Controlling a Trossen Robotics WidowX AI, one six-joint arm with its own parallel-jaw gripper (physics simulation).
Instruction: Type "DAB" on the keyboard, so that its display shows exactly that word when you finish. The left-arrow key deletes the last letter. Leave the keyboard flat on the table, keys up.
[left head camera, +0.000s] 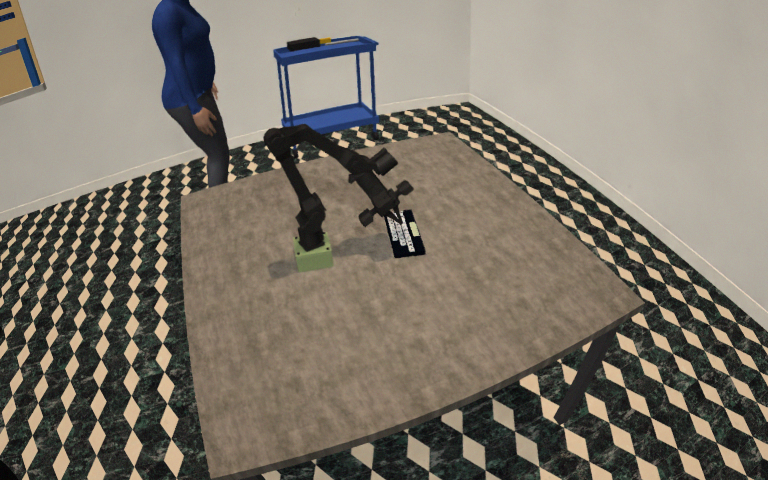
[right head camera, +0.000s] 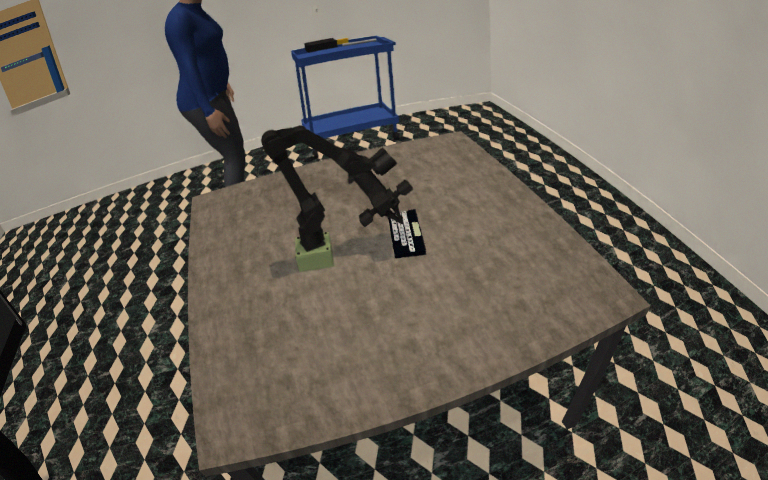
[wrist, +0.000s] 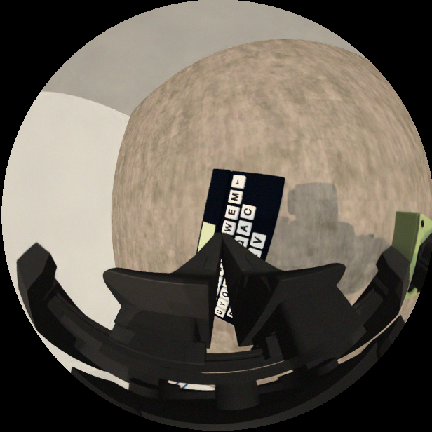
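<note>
The dark keyboard (left head camera: 403, 254) (right head camera: 404, 254) (wrist: 265, 195) lies flat on the table (left head camera: 339, 350) (right head camera: 339, 350), keys up. My gripper (left head camera: 400, 222) (right head camera: 401, 221) (wrist: 220, 237) is shut and empty, its tips pointing down over the keyboard. In the wrist view the tips appear between the pale display (wrist: 207, 236) and the letter rows, just below the W key (wrist: 228, 226). I cannot tell whether they touch a key. The A key (wrist: 244, 228) and left-arrow key (wrist: 238, 181) are visible. The D and B keys do not show clearly. The display's visible part shows no letter; the fingers hide the rest.
The arm's green base block (left head camera: 314, 259) (right head camera: 315, 259) (wrist: 407, 235) stands on the table beside the keyboard. A person in blue (left head camera: 184, 62) (right head camera: 198, 62) stands behind the table. A blue cart (left head camera: 325, 54) (right head camera: 342, 54) stands beyond the back edge.
</note>
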